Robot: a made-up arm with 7 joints. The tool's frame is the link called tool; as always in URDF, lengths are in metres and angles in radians. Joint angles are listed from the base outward. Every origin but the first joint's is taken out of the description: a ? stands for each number. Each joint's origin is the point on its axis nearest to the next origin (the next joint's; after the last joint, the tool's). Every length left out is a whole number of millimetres.
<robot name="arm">
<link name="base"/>
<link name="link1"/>
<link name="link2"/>
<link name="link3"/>
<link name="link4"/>
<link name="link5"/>
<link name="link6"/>
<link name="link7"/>
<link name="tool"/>
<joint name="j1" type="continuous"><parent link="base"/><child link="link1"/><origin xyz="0.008 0.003 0.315" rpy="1.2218 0.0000 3.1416"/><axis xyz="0 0 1"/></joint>
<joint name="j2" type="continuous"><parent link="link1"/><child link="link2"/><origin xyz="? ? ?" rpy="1.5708 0.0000 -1.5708"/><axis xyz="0 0 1"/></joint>
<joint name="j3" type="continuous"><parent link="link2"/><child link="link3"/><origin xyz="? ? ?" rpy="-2.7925 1.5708 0.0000"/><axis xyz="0 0 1"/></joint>
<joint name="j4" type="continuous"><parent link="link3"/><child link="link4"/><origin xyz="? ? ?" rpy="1.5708 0.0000 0.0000"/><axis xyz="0 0 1"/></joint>
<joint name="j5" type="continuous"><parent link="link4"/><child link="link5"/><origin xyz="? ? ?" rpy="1.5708 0.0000 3.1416"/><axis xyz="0 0 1"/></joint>
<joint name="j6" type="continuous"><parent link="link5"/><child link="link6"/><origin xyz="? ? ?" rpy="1.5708 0.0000 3.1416"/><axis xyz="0 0 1"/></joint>
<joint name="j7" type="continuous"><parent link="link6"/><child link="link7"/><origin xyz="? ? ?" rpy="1.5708 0.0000 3.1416"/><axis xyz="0 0 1"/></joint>
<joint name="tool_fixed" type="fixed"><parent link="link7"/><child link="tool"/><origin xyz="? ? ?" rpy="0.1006 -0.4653 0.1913"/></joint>
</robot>
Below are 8 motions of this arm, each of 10 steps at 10 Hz.
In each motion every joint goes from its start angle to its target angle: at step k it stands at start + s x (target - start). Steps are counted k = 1, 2, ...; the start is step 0. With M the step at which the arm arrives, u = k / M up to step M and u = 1 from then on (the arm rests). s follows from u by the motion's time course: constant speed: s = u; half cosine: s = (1 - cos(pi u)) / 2; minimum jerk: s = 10 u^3 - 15 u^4 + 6 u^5.
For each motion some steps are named. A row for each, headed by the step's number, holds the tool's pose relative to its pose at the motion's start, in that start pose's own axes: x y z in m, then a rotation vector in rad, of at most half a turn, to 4 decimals.
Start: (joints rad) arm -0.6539 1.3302 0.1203 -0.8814 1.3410 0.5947 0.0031
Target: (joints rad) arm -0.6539 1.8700 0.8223 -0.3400 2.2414 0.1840 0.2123
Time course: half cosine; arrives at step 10
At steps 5, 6, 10:
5: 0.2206 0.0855 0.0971 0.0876 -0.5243 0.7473
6: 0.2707 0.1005 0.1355 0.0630 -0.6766 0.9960
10: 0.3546 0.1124 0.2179 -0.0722 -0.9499 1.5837

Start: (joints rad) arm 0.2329 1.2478 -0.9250 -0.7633 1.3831 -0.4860 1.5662
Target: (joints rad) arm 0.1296 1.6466 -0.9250 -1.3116 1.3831 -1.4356 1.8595
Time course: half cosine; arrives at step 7
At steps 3, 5, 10:
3: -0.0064 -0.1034 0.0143 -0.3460 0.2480 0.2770
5: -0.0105 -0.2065 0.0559 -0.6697 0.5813 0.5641
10: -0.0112 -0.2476 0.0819 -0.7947 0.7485 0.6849

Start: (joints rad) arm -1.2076 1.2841 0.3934 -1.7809 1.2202 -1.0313 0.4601
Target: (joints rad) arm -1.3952 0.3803 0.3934 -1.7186 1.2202 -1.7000 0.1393
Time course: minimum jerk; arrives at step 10
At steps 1, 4, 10:
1: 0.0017 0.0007 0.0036 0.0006 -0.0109 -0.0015
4: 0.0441 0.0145 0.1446 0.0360 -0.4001 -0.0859
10: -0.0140 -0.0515 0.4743 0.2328 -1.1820 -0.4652

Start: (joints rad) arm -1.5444 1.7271 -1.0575 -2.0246 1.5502 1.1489 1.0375
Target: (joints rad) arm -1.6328 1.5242 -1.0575 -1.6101 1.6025 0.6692 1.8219
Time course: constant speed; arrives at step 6
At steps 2, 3, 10:
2: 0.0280 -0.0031 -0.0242 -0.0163 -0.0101 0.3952
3: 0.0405 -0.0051 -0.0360 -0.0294 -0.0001 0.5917
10: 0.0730 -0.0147 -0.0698 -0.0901 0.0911 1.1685

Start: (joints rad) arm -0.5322 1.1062 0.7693 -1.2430 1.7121 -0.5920 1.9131
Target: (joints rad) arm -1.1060 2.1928 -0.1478 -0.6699 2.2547 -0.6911 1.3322
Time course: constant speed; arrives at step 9
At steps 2, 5, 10:
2: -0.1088 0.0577 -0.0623 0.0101 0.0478 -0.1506
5: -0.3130 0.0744 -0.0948 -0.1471 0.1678 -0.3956
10: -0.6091 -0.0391 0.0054 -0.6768 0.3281 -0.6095

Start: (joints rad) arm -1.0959 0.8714 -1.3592 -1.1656 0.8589 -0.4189 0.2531
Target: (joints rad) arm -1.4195 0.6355 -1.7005 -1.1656 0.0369 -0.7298 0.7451
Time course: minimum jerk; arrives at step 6
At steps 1, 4, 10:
1: -0.0008 -0.0068 -0.0074 -0.0325 -0.0033 0.0006
4: -0.0136 -0.1646 -0.1275 -0.7756 0.0641 0.0153
10: -0.0169 -0.2077 -0.1472 -0.9871 0.1414 0.0034

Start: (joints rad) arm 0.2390 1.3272 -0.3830 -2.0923 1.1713 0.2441 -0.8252
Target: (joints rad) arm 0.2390 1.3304 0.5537 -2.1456 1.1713 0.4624 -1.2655
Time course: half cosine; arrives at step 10
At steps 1, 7, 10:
1: 0.0058 0.0055 0.0003 0.0046 -0.0078 -0.0244
7: 0.2107 0.1175 0.0703 0.1981 -0.1467 -0.8003
10: 0.2658 0.1237 0.1053 0.2674 -0.1471 -1.0057

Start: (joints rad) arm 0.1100 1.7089 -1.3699 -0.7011 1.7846 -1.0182 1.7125
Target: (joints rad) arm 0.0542 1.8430 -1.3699 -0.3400 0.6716 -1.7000 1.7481
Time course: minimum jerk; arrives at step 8
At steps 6, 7, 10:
6: 0.0252 -0.1630 -0.0140 -0.4410 0.8789 -0.5989
7: 0.0288 -0.1750 -0.0116 -0.4324 0.9683 -0.6517
10: 0.0295 -0.1771 -0.0111 -0.4296 0.9846 -0.6611

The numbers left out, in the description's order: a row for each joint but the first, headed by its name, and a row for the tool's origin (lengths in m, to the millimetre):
j2: 0.006 0.019 0.000
j3: 0.450 -0.142 0.000
j4: -0.036 -0.033 0.000
j5: 0.046 -0.288 0.000
j6: 0.014 0.040 0.000
j7: -0.016 -0.031 0.000
tool: 0.018 0.012 0.000

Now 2 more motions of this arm.
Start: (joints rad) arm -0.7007 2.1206 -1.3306 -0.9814 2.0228 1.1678 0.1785
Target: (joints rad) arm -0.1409 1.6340 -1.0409 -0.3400 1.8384 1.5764 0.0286
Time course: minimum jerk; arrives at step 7
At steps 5, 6, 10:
5: -0.0809 -0.0209 -0.1702 0.4257 0.4025 -0.1765
6: -0.1063 -0.0071 -0.1921 0.4932 0.4768 -0.1804
10: -0.1115 -0.0040 -0.1960 0.5064 0.4914 -0.1805

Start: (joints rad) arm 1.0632 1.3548 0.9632 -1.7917 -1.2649 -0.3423 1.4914
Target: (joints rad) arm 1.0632 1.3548 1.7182 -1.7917 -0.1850 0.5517 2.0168
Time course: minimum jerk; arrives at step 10
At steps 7, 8, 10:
7: 0.1533 0.1981 0.1147 1.4093 -0.7508 0.6788
8: 0.1695 0.2103 0.1387 1.5426 -0.8643 0.8001
10: 0.1780 0.2157 0.1522 1.6107 -0.9269 0.8710

